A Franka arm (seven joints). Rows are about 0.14 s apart.
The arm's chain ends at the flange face. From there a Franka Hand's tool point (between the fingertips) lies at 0.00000 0.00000 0.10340 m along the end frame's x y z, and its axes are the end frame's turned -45 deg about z.
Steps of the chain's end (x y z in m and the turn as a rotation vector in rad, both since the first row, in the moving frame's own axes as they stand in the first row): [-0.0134 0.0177 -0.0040 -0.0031 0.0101 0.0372]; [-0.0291 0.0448 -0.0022 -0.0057 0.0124 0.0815]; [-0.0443 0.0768 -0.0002 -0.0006 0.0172 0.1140]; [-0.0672 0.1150 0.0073 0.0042 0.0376 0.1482]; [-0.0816 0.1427 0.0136 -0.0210 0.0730 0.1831]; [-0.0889 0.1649 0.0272 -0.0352 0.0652 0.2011]
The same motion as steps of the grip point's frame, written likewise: [-0.0215 0.0040 -0.0040 -0.0093 0.0049 0.0372]; [-0.0518 0.0124 -0.0022 -0.0128 0.0047 0.0815]; [-0.0845 0.0243 -0.0002 -0.0126 0.0117 0.1140]; [-0.1260 0.0365 0.0072 -0.0236 0.0296 0.1482]; [-0.1555 0.0504 0.0133 -0.0665 0.0368 0.1831]; [-0.1780 0.0612 0.0269 -0.0710 0.0212 0.2011]
